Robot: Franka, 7 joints.
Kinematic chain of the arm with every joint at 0, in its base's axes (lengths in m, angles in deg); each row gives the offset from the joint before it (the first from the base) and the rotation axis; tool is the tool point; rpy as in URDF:
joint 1: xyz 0 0 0.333 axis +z
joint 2: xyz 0 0 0 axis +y
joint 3: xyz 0 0 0.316 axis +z
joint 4: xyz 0.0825 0 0 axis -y
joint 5: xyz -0.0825 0 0.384 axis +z
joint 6: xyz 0 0 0 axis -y
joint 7: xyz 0.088 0 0 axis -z
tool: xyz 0 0 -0.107 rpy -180 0 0
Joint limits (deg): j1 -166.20..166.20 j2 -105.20..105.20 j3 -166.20..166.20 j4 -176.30..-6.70 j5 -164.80..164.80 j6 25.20..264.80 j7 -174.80..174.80
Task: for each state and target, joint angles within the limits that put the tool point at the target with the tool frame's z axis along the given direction. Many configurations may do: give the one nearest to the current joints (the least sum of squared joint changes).
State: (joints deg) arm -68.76 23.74 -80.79 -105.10 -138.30 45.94 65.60
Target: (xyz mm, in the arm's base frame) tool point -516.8 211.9 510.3 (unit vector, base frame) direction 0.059 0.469 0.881
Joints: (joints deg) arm -73.64 -15.89 -118.56 -125.56 -161.68 51.06 65.60
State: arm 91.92 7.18 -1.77 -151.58 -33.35 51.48 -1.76
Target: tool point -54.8 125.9 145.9 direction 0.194 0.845 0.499
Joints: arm 131.11 46.95 24.47 -170.16 -74.10 41.04 -1.76
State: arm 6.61 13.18 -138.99 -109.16 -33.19 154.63 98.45
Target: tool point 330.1 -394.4 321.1 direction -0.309 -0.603 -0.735
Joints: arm 34.47 22.71 -85.94 -136.53 -35.42 150.18 98.45
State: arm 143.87 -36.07 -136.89 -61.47 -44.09 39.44 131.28
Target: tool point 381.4 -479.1 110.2 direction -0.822 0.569 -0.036
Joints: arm 128.27 -85.99 -162.55 -28.41 -37.52 26.32 131.28
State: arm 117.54 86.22 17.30 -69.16 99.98 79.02 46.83
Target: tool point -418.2 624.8 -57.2 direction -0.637 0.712 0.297
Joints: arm 107.05 98.99 33.09 -43.26 139.12 119.57 46.83
